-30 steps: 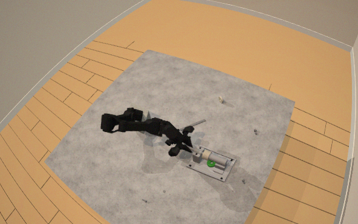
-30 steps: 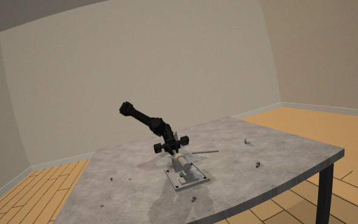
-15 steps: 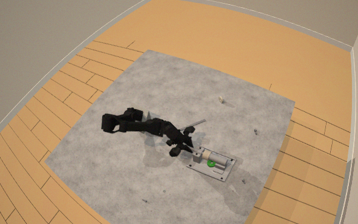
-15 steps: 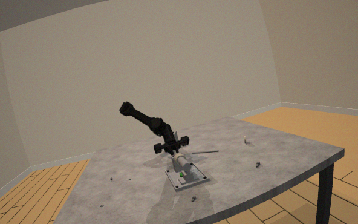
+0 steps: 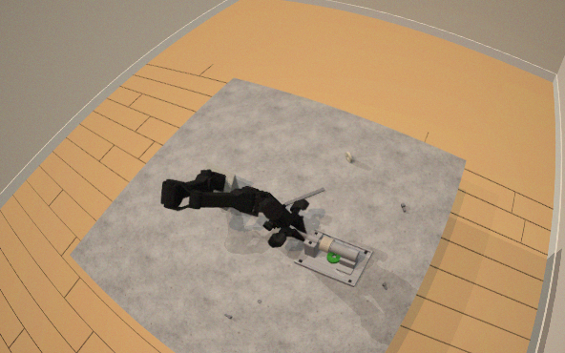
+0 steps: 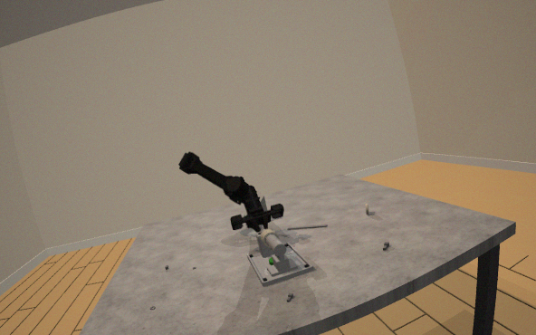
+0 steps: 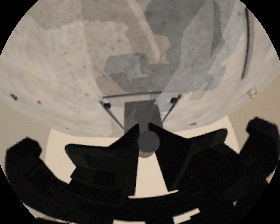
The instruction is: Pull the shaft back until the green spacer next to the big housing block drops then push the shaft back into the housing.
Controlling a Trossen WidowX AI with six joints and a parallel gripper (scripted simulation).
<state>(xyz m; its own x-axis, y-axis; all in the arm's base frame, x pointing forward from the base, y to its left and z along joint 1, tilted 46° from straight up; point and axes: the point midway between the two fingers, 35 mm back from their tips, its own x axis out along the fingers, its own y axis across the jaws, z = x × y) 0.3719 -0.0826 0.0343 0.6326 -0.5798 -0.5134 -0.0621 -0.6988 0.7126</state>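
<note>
Now: the shaft 4 cm ahead of my gripper tip and 2 cm above it. From my gripper tip the other things lie so: thin grey rod: 19 cm to the left, 10 cm behind, 5 cm below; beige spacer: 8 cm ahead, 2 cm above, 1 cm to the right; green spacer: 11 cm ahead, 4 cm below, 1 cm to the right.
</note>
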